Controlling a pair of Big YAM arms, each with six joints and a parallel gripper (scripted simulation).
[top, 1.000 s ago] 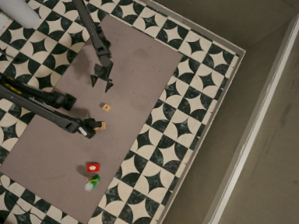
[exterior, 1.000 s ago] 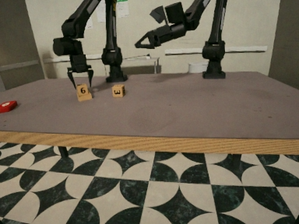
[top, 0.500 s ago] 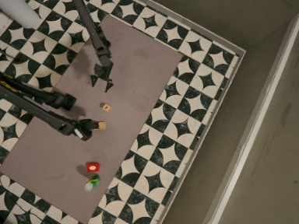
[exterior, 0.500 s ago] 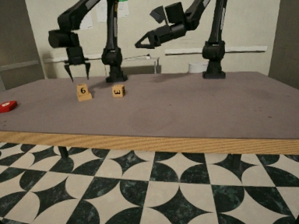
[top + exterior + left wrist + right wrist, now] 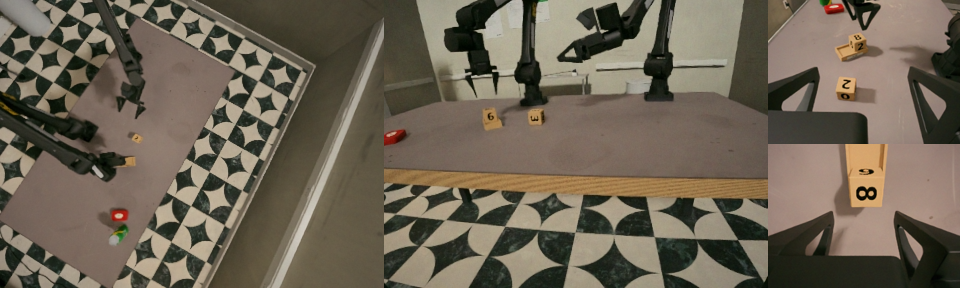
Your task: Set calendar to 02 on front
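My right hand is 20 mm short of the cube, 180 mm to the right of it and 90 mm above it. Also, from my right hand: wooden tray 20 mm ahead, 10 mm to the left, 100 mm below; red block 150 mm ahead, 280 mm to the right, 90 mm below; white bottle 220 mm ahead, 370 mm to the right, 50 mm below.
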